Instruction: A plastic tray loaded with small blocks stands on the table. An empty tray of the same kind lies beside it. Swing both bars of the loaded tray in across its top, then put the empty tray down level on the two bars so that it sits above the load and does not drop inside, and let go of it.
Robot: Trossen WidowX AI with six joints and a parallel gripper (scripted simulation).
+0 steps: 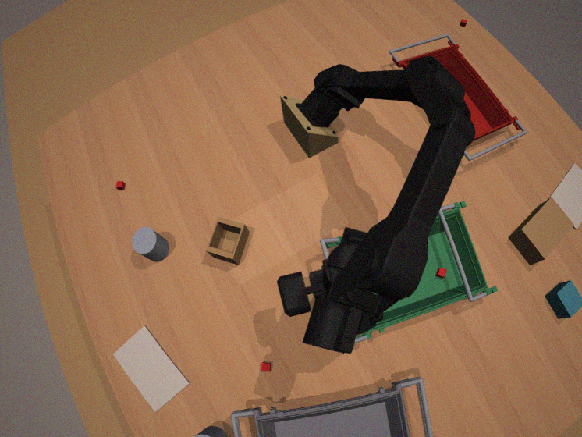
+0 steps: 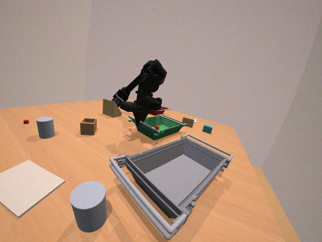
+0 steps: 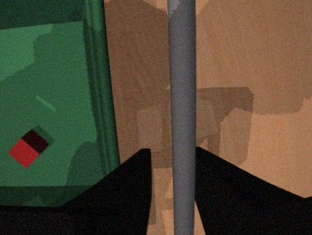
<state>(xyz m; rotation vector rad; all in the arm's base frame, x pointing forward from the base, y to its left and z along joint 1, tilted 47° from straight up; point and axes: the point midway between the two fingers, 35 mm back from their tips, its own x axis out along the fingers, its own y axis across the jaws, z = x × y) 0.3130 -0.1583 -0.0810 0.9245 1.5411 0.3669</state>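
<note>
My gripper tip is 190 mm past the red tray, 500 mm to the right of it and 20 mm above it. Round my gripper tip: box 200 mm behind, 110 mm to the right, 50 mm below; tan block 170 mm ahead, 440 mm to the left, 30 mm below; teal cube 320 mm ahead, 380 mm to the left, 40 mm below.
</note>
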